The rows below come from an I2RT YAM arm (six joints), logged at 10 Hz.
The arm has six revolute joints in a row. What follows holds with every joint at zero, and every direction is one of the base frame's.
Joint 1 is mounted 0.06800 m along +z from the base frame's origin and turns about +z.
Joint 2 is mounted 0.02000 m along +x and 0.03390 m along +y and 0.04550 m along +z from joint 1 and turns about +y.
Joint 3 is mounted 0.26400 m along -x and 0.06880 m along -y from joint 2 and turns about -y.
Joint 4 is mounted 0.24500 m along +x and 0.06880 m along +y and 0.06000 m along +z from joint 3 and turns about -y.
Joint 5 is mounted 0.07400 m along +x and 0.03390 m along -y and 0.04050 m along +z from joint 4 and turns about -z.
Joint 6 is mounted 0.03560 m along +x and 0.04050 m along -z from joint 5 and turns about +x.
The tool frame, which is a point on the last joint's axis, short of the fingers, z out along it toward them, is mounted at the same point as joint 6; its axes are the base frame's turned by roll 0.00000, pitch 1.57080 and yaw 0.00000 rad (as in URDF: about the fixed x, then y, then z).
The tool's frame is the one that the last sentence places.
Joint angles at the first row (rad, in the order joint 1, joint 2, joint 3, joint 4, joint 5, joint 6):
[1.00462 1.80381 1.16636 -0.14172 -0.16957 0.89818]
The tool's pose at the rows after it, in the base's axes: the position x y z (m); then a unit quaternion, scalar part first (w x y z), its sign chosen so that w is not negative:
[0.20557, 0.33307, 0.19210, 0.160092, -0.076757, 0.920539, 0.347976]
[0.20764, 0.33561, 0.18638, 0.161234, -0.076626, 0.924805, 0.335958]
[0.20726, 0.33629, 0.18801, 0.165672, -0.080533, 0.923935, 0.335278]
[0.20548, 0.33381, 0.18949, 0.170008, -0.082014, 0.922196, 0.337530]
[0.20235, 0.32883, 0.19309, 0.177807, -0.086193, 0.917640, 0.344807]
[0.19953, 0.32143, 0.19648, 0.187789, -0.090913, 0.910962, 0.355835]
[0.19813, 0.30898, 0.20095, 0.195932, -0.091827, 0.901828, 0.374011]
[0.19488, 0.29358, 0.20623, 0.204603, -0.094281, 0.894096, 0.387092]
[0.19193, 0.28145, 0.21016, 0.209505, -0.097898, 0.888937, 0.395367]
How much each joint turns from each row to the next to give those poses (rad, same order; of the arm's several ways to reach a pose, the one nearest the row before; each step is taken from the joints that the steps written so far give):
[-0.00077 0.00916 0.00040 -0.00878 0.01526 0.00229]
[0.00039 0.02326 0.01217 -0.00951 0.01527 -0.00648]
[0.00228 -0.00190 0.00344 -0.00153 0.00609 -0.00840]
[0.00076 -0.01451 -0.01524 0.00989 0.00344 -0.00343]
[0.00000 -0.02976 -0.02940 0.02177 0.00038 -0.00839]
[-0.00457 -0.03739 -0.04196 0.03585 -0.00458 -0.01183]
[-0.01716 -0.05262 -0.05758 0.04653 -0.02212 -0.00762]
[-0.01832 -0.06563 -0.06220 0.02939 -0.01869 -0.01336]
[-0.01488 -0.05188 -0.04462 0.01219 -0.01756 -0.01335]

